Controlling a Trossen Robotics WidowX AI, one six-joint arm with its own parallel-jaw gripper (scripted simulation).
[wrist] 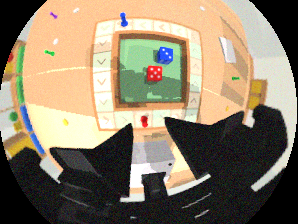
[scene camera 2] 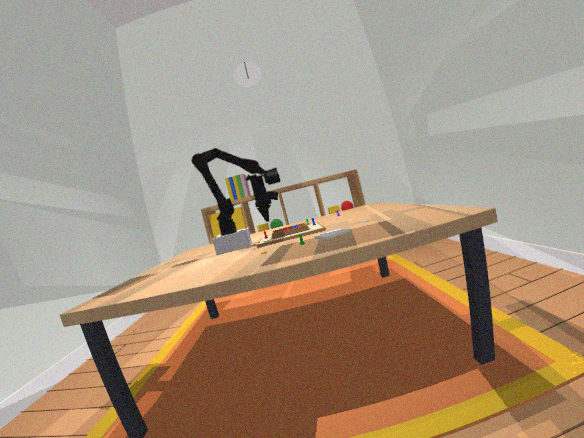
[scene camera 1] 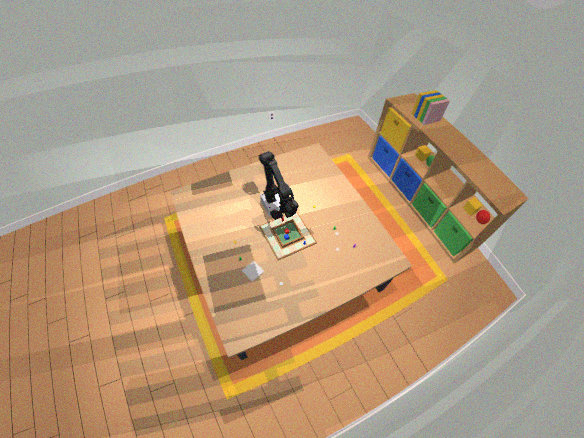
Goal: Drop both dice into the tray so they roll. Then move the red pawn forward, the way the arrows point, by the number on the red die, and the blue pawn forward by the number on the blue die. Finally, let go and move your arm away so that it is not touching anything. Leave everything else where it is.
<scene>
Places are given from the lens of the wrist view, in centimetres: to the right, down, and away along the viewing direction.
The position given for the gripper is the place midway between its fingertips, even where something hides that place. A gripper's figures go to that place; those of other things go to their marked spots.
gripper (wrist: 148, 123): 0, 2, 9
green-floored tray (wrist: 136, 54): -2, -12, 13
</scene>
